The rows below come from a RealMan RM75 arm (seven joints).
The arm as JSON. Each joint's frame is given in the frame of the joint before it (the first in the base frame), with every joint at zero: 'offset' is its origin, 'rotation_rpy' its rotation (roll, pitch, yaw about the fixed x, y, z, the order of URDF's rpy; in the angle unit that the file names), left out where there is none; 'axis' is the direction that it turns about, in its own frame. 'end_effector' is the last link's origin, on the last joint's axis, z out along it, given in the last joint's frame.
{
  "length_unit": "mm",
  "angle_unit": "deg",
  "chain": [
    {
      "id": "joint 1",
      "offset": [
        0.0,
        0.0,
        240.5
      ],
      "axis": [
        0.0,
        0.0,
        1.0
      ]
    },
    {
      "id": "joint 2",
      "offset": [
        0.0,
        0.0,
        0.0
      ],
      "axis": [
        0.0,
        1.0,
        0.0
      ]
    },
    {
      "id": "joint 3",
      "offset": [
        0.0,
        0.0,
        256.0
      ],
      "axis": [
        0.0,
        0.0,
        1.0
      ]
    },
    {
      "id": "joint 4",
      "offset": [
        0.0,
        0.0,
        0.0
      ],
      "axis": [
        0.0,
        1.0,
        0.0
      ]
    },
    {
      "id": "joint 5",
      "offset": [
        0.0,
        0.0,
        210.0
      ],
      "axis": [
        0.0,
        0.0,
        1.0
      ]
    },
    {
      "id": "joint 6",
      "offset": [
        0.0,
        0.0,
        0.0
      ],
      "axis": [
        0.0,
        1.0,
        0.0
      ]
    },
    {
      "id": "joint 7",
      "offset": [
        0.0,
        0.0,
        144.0
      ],
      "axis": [
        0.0,
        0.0,
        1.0
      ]
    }
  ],
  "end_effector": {
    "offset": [
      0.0,
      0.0,
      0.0
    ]
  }
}
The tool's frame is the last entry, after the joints.
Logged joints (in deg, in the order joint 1, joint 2, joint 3, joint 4, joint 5, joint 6, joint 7), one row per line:
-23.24 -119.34 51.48 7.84 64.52 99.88 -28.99
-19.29 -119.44 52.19 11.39 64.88 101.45 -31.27
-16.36 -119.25 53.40 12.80 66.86 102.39 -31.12
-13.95 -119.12 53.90 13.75 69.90 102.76 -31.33
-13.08 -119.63 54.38 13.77 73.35 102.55 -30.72
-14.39 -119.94 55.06 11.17 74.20 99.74 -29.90
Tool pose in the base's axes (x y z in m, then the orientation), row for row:
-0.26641 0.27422 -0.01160 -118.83 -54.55 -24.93
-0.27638 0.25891 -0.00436 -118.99 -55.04 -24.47
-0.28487 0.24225 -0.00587 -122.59 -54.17 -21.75
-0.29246 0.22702 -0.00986 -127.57 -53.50 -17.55
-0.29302 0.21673 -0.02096 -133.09 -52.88 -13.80
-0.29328 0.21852 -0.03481 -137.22 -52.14 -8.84
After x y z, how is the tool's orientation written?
As angles about the fixed x, y, z axes (roll, pitch, yaw), in degrees.
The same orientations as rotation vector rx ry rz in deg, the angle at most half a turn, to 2 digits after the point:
-117.99 -9.25 -71.44
-117.89 -9.96 -71.71
-120.25 -10.03 -70.36
-123.30 -11.14 -68.88
-126.96 -11.72 -68.03
-129.02 -14.54 -66.05

